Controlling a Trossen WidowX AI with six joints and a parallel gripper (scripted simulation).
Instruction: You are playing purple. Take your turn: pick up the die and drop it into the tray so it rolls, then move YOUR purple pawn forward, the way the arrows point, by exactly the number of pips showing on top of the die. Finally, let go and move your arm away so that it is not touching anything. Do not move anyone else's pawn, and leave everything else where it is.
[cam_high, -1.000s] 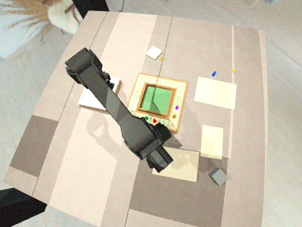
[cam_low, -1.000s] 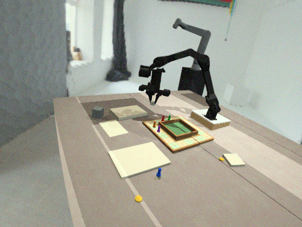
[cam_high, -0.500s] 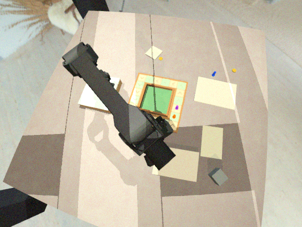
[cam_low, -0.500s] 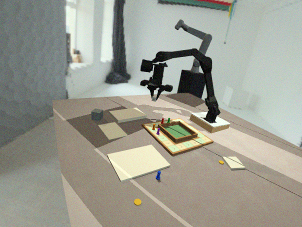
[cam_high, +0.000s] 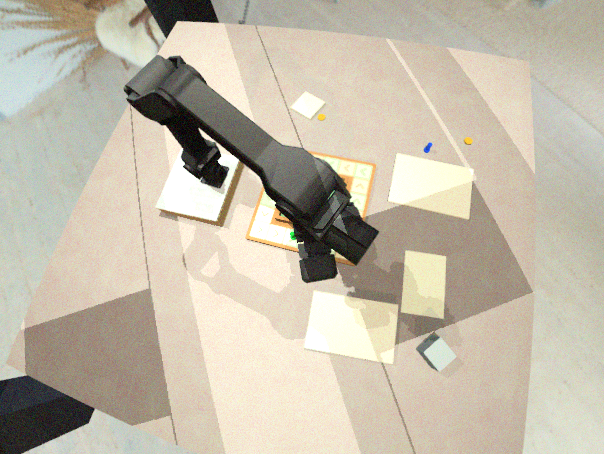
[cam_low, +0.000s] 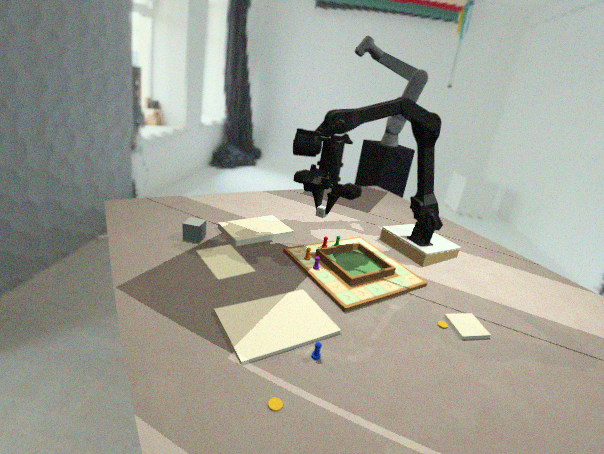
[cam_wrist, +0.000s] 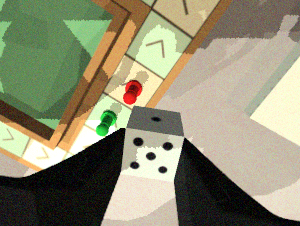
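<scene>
The purple pawn lies 12 cm to the left of my gripper tip, 9 cm below it and 6 cm ahead of it. Also, from my gripper tip: die (right at my gripper tip); red pawn (9 cm below, 2 cm behind, 1 cm to the left); green pawn (9 cm below, 6 cm behind, 2 cm to the left).
</scene>
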